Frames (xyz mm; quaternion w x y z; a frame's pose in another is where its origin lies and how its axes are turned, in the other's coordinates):
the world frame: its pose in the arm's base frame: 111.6 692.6 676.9 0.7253 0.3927 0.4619 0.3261
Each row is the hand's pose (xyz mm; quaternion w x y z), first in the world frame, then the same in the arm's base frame.
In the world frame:
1: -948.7 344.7 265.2 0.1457 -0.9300 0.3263 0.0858
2: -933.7 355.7 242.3 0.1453 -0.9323 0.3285 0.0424
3: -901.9 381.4 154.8 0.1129 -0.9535 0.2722 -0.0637
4: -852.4 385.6 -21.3 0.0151 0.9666 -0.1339 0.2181
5: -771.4 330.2 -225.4 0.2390 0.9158 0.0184 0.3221
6: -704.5 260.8 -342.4 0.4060 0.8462 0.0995 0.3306
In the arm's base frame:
1: -22.9 -6.5 1440.0 0.2922 -0.6841 -0.0330 0.6675
2: -39.9 17.5 1437.3 0.3059 -0.7067 -0.0153 0.6378
3: -112.3 79.8 1423.4 0.3514 -0.7654 -0.0363 0.5379
4: -258.0 170.5 1359.9 0.3779 -0.8514 -0.1394 0.3359
5: -411.7 266.5 1224.1 0.2998 -0.9009 -0.2959 0.1042
6: -488.3 320.5 1105.0 0.1916 -0.8934 -0.4058 -0.0204

